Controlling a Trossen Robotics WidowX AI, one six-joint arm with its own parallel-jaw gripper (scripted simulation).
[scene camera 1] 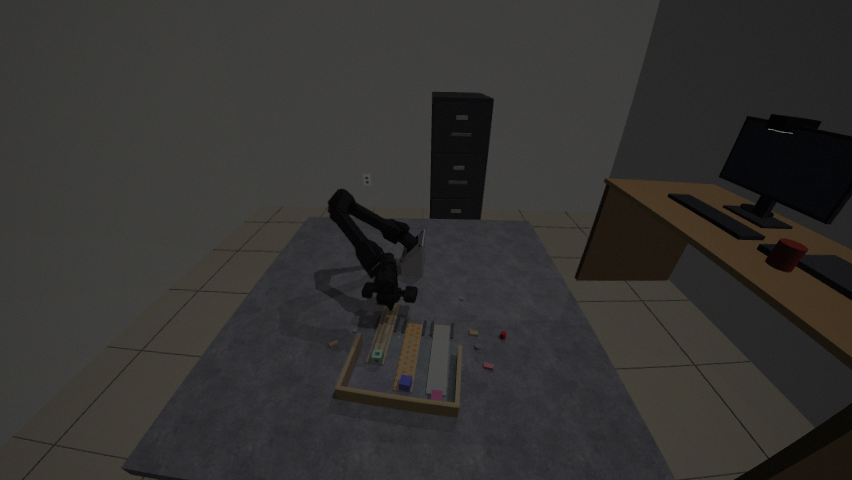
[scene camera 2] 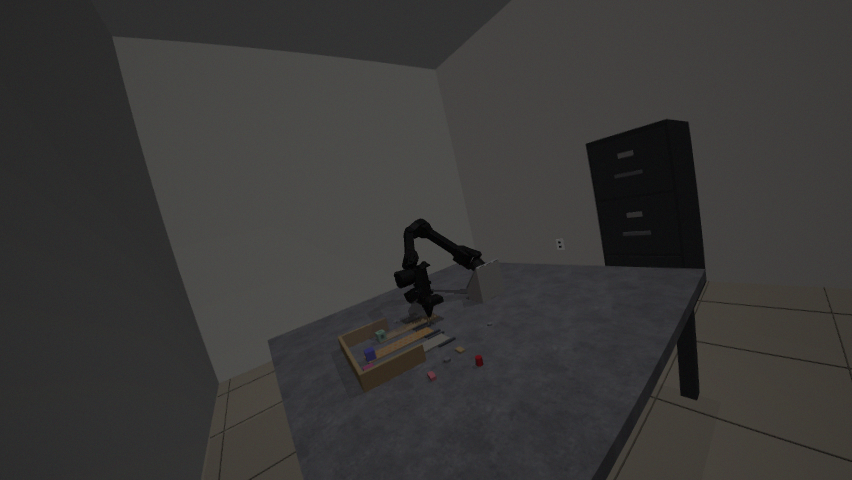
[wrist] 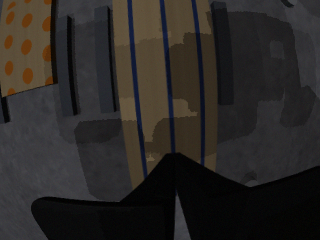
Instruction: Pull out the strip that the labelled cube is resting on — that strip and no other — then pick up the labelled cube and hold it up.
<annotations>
My gripper shows in scene camera 1 point(391, 309), in scene camera 2 and in the wrist view. One and the same spot on my gripper: point(wrist: 207, 198) is point(scene camera 2: 422, 305).
</annotations>
